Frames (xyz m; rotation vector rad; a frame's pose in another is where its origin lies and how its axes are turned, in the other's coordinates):
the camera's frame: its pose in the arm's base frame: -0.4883 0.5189 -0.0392 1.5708 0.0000 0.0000
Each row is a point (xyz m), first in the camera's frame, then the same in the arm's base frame.
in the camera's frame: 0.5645 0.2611 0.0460
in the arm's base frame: 0.0762 0.4729 0.2219
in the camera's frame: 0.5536 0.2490 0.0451
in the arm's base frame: 0.0653 0.4738 0.2098
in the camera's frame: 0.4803 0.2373 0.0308
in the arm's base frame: -0.0080 0.4881 0.1981
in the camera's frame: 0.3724 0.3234 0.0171
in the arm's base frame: -0.1159 0.5018 0.2842
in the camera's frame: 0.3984 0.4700 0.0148
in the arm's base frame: -0.0899 0.5041 0.4308
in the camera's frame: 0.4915 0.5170 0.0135
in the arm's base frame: 0.0032 0.5054 0.4778
